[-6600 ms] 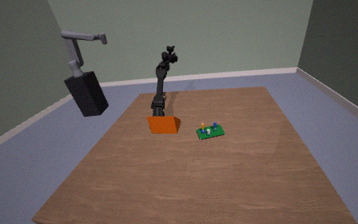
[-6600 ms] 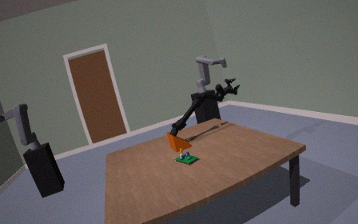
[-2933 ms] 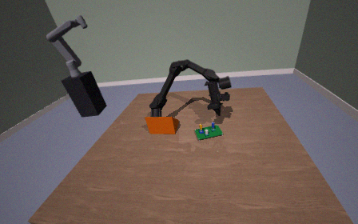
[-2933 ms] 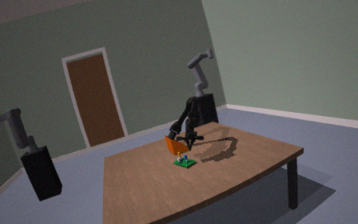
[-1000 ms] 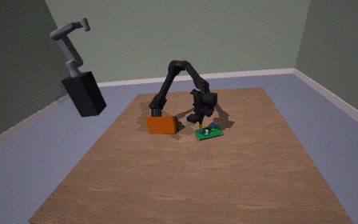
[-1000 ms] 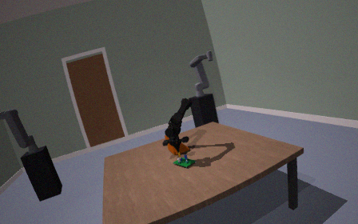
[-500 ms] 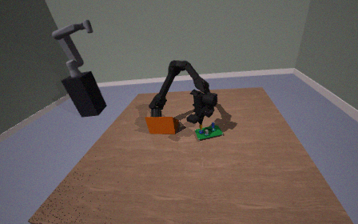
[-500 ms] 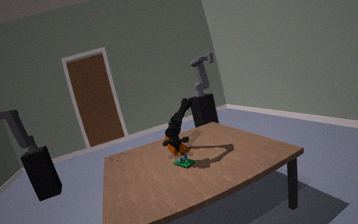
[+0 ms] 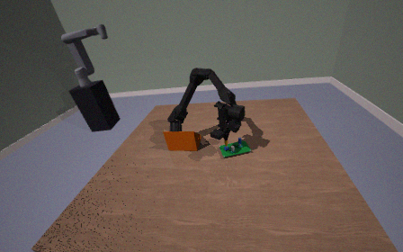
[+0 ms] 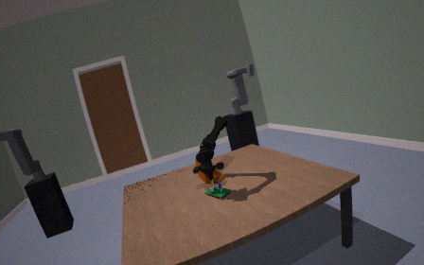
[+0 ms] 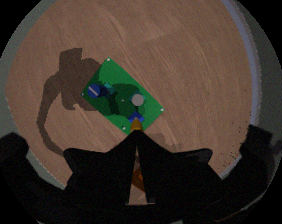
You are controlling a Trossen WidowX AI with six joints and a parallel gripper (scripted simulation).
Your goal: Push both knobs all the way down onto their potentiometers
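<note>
My gripper tip is now 8 cm short of the blue knob, 1 cm to the right of it and 2 cm above it.
</note>
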